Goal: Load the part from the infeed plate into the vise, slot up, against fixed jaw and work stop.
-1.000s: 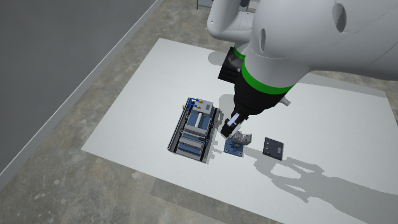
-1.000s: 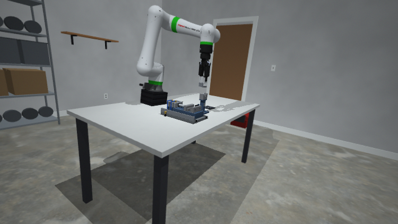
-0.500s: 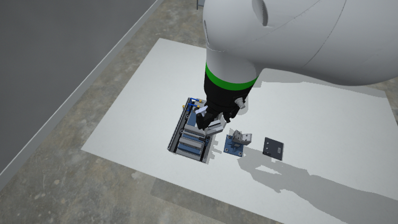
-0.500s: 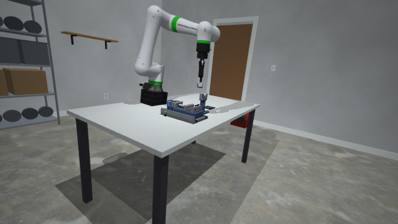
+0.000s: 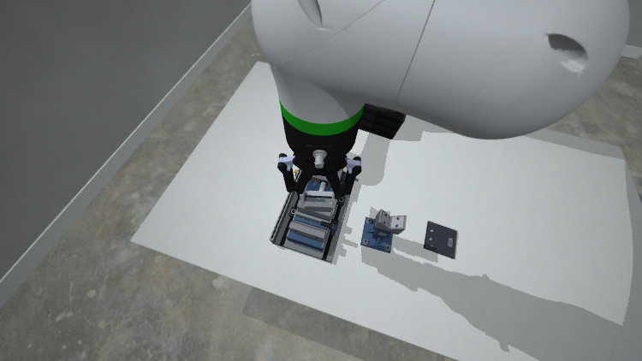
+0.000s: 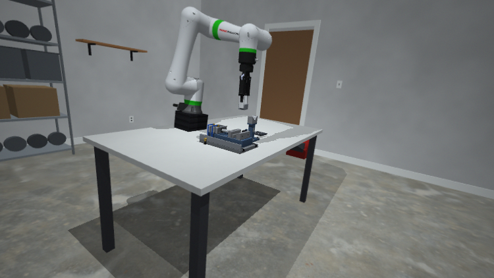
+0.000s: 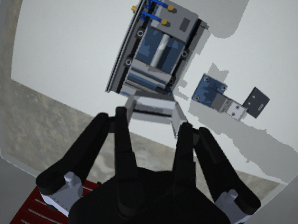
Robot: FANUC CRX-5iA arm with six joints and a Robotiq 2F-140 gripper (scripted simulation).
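My gripper is now 180 mm above the air cylinder rod, 90 mm past it and 20 mm to the left of it. Round my hand: part 20 mm below; then vise 220 mm below, 70 mm behind, 20 mm to the right; then air cylinder 180 mm below, 160 mm behind, 20 mm to the right.
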